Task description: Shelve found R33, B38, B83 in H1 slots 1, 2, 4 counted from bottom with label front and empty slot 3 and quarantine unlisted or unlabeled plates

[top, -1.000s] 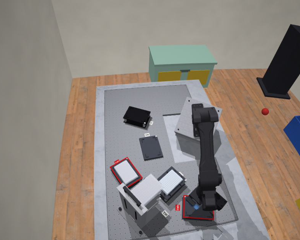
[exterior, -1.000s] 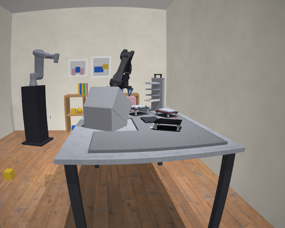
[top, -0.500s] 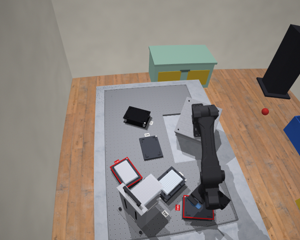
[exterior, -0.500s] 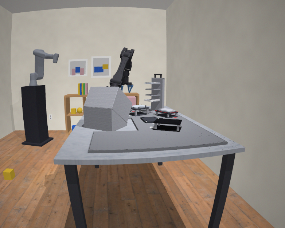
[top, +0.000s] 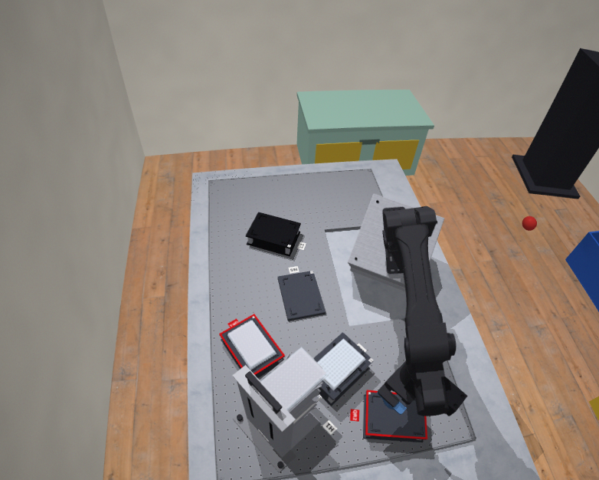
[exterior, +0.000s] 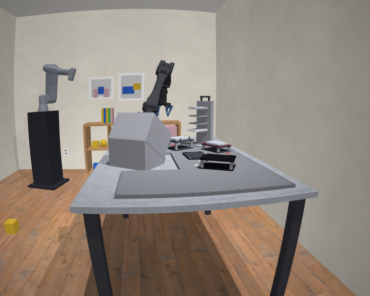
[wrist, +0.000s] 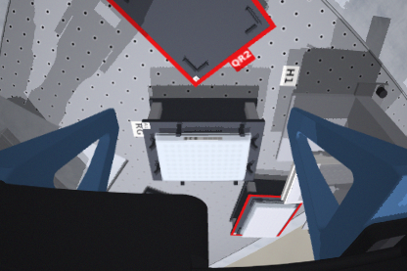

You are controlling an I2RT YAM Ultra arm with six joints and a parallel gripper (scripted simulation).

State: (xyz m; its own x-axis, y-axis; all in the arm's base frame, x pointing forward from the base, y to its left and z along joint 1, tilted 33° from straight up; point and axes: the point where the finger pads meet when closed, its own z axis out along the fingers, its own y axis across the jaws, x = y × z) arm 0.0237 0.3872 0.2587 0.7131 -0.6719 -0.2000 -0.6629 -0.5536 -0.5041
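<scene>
Right now the regrip nest RG is 160 mm below my hand, 130 mm ahead of it and 120 mm to the right of it. From my hand the other things lie so: H1 deck label (210 mm below, 140 mm ahead, 40 mm to the left); quarantine nest QR2 (180 mm below, 30 mm behind, 10 mm to the left); white 96-well plate (250 mm ahead, 100 mm below, 10 mm to the left).
</scene>
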